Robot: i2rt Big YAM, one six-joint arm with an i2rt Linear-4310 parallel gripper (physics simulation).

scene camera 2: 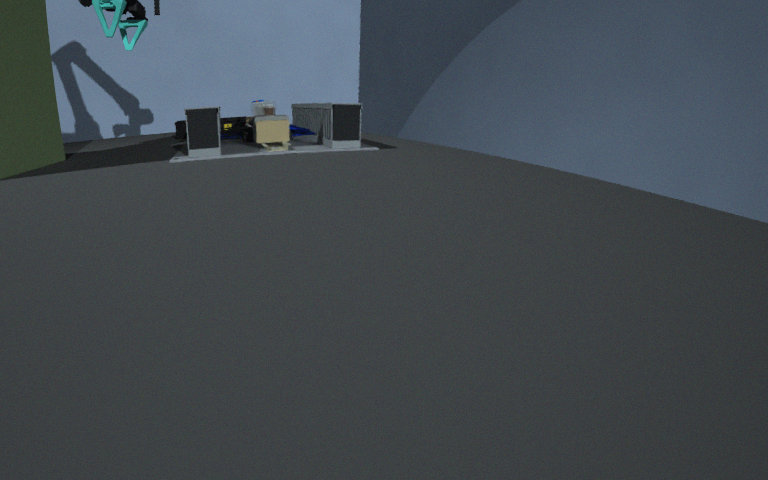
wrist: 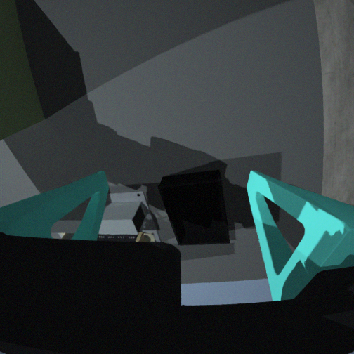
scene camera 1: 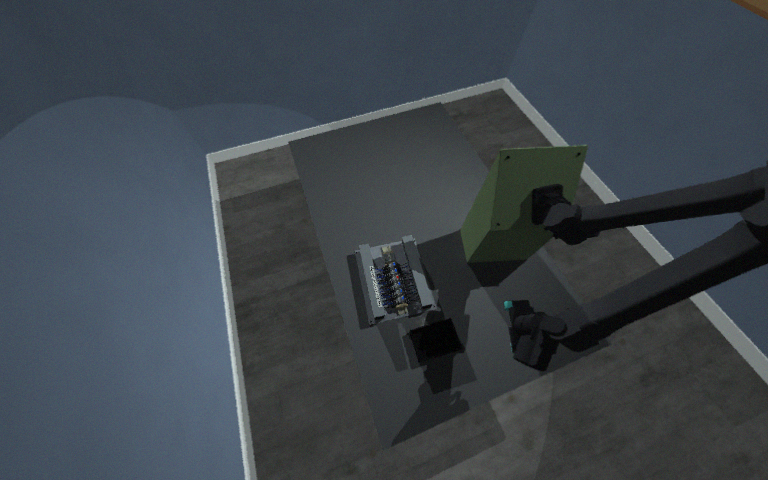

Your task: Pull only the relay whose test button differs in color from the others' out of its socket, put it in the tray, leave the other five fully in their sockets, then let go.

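Note:
A row of relays sits in sockets on the grey panel in scene camera 1. One relay near the far end shows a red button; several others show blue dots. A clear relay with a blue top shows above the panel in scene camera 2. Seating is too small to judge. The black tray stands beside the panel's near end and looks empty, though its inside is very dark. My gripper is open with teal fingers, high above the table, right of the tray in scene camera 1.
A tall green block stands right of the panel, with a black arm part against it. Grey wiring ducts flank the relays. Beige end pieces stand at the row's ends.

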